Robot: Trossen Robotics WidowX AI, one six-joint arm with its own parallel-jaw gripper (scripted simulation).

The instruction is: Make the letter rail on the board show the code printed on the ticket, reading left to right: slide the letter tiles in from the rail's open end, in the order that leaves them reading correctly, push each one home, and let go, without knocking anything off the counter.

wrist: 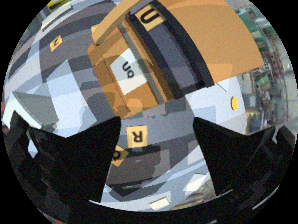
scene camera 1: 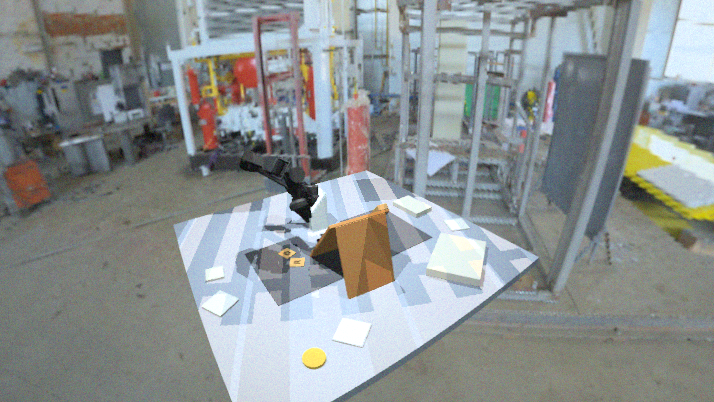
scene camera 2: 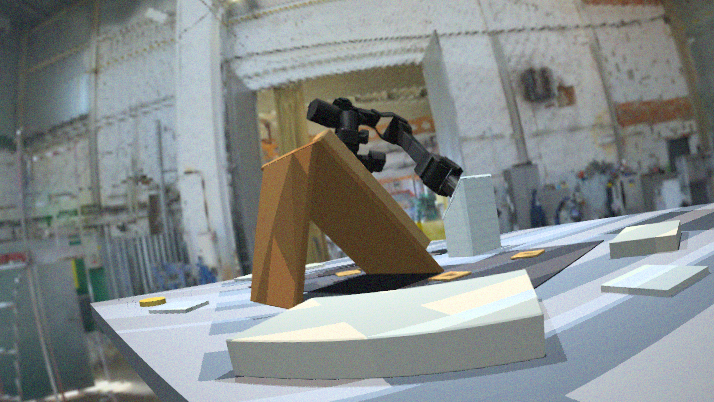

My gripper (scene camera 1: 309, 220) is open, holding nothing. I also see a white ticket (wrist: 129, 75), a tent-shaped board (scene camera 2: 323, 181) and a dark mat (scene camera 2: 540, 269).
My gripper also shows in the wrist view (wrist: 158, 121). The tent-shaped board shows as well in the wrist view (wrist: 187, 52) and in scene camera 1 (scene camera 1: 364, 248). The dark mat also shows in scene camera 1 (scene camera 1: 284, 282). Scene camera 1 does not show the white ticket, which is hidden by the tent-shaped board. Scene camera 2 misses the white ticket, which is hidden by the tent-shaped board.
